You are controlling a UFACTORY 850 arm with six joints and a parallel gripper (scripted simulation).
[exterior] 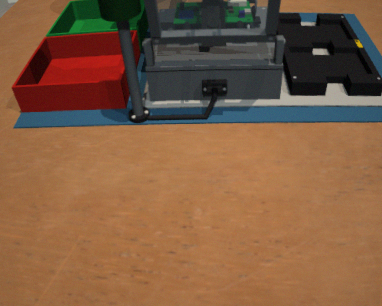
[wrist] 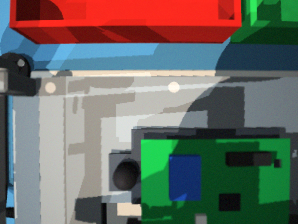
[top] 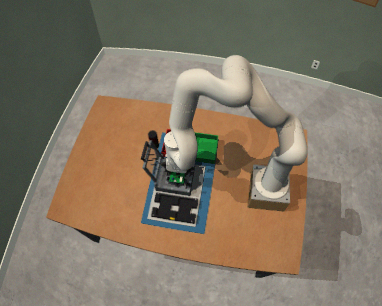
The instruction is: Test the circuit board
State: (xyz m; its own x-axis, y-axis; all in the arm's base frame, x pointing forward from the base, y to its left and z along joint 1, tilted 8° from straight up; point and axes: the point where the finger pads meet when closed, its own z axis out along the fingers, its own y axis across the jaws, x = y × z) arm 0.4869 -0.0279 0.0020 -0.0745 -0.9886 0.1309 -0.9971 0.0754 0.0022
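The green circuit board is right at my hand. Also, from my hand: green bin: 120 mm behind, 190 mm to the right, 80 mm below; lid: 130 mm ahead, 10 mm to the right, 90 mm above; red bin: 30 mm ahead, 200 mm to the right, 80 mm below.
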